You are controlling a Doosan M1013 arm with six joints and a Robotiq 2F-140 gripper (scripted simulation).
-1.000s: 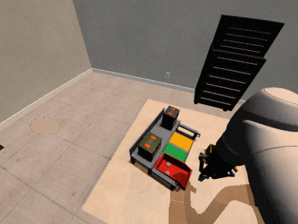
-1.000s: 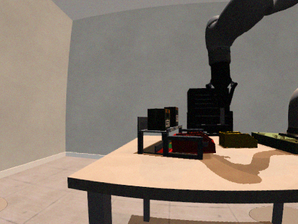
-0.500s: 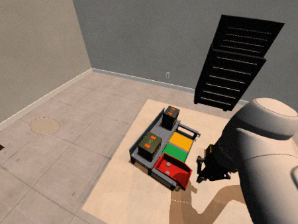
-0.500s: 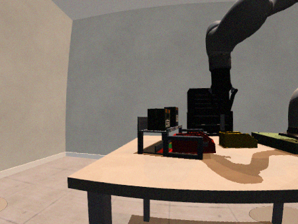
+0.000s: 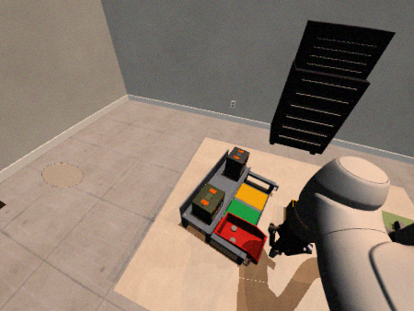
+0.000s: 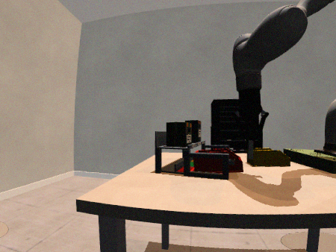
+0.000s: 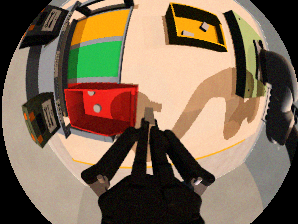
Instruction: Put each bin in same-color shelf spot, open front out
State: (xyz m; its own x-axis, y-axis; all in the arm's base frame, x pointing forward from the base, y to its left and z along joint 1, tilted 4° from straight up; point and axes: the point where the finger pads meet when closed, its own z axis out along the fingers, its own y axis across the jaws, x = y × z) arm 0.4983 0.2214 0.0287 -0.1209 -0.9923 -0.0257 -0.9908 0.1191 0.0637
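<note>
Right now the red bin is 12 cm ahead of my hand, 4 cm below it and 1 cm to the right of it. Round my hand: yellow bin 22 cm to the right, 13 cm behind, 6 cm below; dark box 26 cm to the right, 24 cm ahead, 7 cm above.
</note>
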